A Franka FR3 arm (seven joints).
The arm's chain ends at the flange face. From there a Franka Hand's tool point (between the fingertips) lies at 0.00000 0.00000 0.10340 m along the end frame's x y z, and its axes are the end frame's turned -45 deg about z.
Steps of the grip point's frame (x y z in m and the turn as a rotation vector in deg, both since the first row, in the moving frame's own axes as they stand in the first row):
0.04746, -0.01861, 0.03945, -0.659, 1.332, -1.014
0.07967, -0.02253, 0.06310, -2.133, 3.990, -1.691
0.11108, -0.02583, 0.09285, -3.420, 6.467, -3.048
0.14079, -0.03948, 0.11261, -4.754, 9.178, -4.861
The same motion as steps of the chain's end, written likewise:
0.01787, -0.04584, 0.03948, 0.476, 1.408, -1.014
0.03263, -0.06978, 0.06342, 1.313, 4.330, -1.691
0.04781, -0.09260, 0.09369, 2.155, 6.991, -3.048
0.05421, -0.12111, 0.11429, 3.128, 9.851, -4.861

